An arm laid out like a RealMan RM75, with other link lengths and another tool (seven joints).
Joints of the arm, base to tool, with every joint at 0 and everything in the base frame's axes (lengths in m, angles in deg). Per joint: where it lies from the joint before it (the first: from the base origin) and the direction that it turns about. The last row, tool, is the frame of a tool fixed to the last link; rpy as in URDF.
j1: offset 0.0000 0.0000 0.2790 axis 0 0 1
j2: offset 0.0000 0.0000 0.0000 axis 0 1 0
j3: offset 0.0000 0.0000 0.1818 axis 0 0 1
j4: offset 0.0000 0.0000 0.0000 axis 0 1 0
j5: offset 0.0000 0.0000 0.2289 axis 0 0 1
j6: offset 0.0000 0.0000 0.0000 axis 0 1 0
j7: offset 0.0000 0.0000 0.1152 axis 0 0 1
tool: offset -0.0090 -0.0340 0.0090 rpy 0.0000 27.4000 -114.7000
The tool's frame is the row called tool.
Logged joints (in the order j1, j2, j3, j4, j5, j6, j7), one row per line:
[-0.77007 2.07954 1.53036 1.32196 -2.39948 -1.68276 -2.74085]
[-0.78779 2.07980 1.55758 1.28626 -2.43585 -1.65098 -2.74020]
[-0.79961 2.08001 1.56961 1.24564 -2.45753 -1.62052 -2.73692]
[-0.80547 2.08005 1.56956 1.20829 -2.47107 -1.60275 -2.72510]
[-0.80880 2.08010 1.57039 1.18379 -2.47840 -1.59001 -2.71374]
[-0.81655 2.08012 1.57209 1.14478 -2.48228 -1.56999 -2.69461]
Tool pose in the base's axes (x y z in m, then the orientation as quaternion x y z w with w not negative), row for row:
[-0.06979 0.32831 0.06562 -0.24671 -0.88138 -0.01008 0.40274]
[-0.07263 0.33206 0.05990 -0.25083 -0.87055 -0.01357 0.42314]
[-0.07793 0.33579 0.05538 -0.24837 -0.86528 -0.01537 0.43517]
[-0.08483 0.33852 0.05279 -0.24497 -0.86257 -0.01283 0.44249]
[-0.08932 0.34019 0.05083 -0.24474 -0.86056 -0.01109 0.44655]
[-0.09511 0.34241 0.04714 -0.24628 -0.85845 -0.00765 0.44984]
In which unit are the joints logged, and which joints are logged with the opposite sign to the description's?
The joints are logged in radians. Opposite sign: j2, j5, j6.
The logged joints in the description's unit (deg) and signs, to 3 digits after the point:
[-44.122 -119.149 87.683 75.743 137.480 96.415 -157.039]
[-45.137 -119.164 89.243 73.697 139.564 94.594 -157.002]
[-45.814 -119.176 89.932 71.370 140.806 92.849 -156.814]
[-46.150 -119.178 89.929 69.230 141.582 91.831 -156.137]
[-46.341 -119.181 89.977 67.826 142.002 91.101 -155.486]
[-46.785 -119.182 90.074 65.591 142.224 89.954 -154.390]

